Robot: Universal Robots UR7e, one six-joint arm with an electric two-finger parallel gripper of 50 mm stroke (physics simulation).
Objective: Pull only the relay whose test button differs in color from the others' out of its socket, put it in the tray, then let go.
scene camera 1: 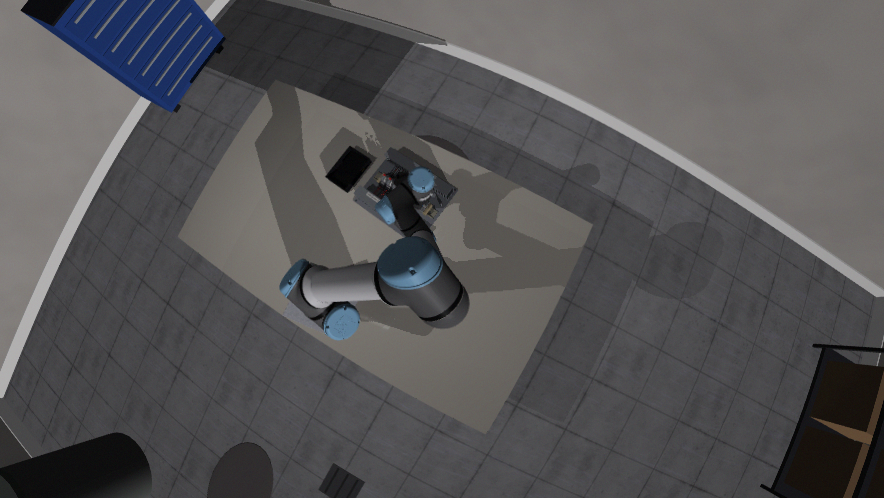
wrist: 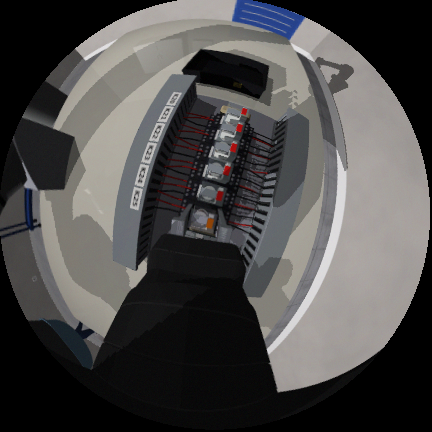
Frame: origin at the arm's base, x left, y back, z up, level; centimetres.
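Seen in the pictures: gripper, fingertip midpoint: (wrist: 203, 213).
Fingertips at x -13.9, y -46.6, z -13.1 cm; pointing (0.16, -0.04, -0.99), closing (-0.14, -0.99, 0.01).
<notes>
Offsets run from my fingertips to a thing's top centre. "pt": to the spot under its first point. Level surfaces: height alone.
The relay with the orange test button @[dx -0.1, dy +0.0, dz +4.2 cm] (wrist: 203, 220) is at the near end of the relay row in the wrist view, by the label K25. My gripper (wrist: 203, 213) is shut on it, one finger on each side. Whether the relay sits fully in its socket cannot be told. Several relays with red test buttons, the nearest one @[dx +2.6, dy -0.8, dz +3.6 cm] (wrist: 211, 193) beside it, stand in line beyond. The black tray @[pt dx +31.5, dy -4.4, dz -3.0 cm] (scene camera 1: 348, 168) (wrist: 225, 74) lies past the far end of the row. In the scene view the arm hides the fingers and the held relay.
Grey slotted wire ducts, one labelled @[dx +7.2, dy +7.9, dz +2.9 cm] (wrist: 150, 150) and one plain @[pt dx +7.0, dy -11.5, dz +2.9 cm] (wrist: 292, 165), rise on both sides of the row. Red and black wires run between ducts and sockets. A blue cabinet (scene camera 1: 139, 46) and a shelf unit (scene camera 1: 798, 426) stand away from the table @[dz -3.4 cm] (scene camera 1: 488, 377).
</notes>
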